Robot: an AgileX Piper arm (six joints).
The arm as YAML. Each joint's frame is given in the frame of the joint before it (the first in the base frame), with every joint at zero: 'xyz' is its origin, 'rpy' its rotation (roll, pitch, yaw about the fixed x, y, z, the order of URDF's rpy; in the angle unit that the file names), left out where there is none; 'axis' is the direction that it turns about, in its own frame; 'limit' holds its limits. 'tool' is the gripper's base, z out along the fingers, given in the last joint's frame.
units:
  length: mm
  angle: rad
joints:
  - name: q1
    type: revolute
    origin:
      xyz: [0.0, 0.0, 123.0]
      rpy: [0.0, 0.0, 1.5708]
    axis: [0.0, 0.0, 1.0]
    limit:
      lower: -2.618
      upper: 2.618
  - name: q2
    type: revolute
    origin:
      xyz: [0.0, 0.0, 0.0]
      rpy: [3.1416, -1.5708, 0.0]
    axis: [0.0, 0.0, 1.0]
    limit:
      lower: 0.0
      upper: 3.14
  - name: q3
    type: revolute
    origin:
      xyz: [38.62, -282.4, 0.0]
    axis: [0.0, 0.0, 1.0]
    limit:
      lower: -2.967
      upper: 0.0
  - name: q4
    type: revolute
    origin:
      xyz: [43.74, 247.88, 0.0]
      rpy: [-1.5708, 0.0, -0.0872]
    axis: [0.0, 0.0, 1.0]
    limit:
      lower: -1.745
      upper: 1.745
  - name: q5
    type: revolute
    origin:
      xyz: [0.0, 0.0, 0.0]
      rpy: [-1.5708, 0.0, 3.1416]
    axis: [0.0, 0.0, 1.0]
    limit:
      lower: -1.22
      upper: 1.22
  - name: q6
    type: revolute
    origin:
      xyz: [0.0, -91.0, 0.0]
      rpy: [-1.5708, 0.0, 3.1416]
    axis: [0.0, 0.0, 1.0]
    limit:
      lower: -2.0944
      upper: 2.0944
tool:
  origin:
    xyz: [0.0, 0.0, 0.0]
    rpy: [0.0, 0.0, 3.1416]
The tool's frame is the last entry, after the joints.
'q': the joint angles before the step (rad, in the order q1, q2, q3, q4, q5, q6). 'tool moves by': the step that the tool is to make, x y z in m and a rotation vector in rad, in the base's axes. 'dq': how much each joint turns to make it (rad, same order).
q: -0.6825, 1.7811, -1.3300, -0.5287, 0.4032, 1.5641
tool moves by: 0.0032, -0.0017, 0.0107, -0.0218, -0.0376, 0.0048
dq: -0.0001, -0.0037, -0.0272, 0.0046, -0.0138, 0.0002
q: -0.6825, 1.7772, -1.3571, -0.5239, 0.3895, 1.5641
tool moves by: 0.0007, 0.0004, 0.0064, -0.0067, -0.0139, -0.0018
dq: 0.0020, -0.0062, -0.0135, 0.0050, 0.0053, -0.0005
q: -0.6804, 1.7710, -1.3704, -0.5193, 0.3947, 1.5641
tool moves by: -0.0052, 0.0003, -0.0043, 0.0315, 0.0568, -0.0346
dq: -0.0001, 0.0003, 0.0001, 0.0000, 0.0732, -0.0001
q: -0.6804, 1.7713, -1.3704, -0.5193, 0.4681, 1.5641
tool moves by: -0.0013, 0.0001, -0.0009, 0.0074, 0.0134, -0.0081
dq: -0.0001, -0.0001, -0.0001, 0.0004, 0.0174, -0.0005
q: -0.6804, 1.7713, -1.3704, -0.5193, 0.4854, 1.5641
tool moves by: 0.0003, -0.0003, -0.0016, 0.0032, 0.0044, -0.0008
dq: 0.0001, 0.0036, 0.0001, 0.0001, 0.0020, -0.0001
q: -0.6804, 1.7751, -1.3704, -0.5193, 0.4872, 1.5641
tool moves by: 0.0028, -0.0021, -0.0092, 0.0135, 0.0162, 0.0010
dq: 0.0001, 0.0229, -0.0001, -0.0002, -0.0020, 0.0002
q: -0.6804, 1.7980, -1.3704, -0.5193, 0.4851, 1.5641
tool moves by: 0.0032, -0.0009, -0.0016, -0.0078, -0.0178, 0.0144
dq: 0.0002, 0.0079, -0.0002, -0.0001, -0.0305, 0.0001
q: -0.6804, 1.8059, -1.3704, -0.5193, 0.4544, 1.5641
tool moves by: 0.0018, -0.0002, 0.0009, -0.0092, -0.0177, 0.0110
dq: 0.0000, 0.0008, 0.0002, -0.0001, -0.0236, 0.0001
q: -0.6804, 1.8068, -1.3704, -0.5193, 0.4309, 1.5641
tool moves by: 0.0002, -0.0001, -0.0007, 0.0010, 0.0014, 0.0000
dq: 0.0002, 0.0016, 0.0001, -0.0004, 0.0001, 0.0004
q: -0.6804, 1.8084, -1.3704, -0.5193, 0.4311, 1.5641
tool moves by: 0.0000, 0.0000, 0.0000, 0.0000, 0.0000, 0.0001
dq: 0.0000, 0.0000, 0.0000, 0.0002, -0.0001, -0.0002
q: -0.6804, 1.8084, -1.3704, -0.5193, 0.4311, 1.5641
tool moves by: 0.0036, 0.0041, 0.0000, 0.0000, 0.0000, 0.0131
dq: 0.0132, 0.0000, 0.0000, -0.0001, 0.0001, 0.0002
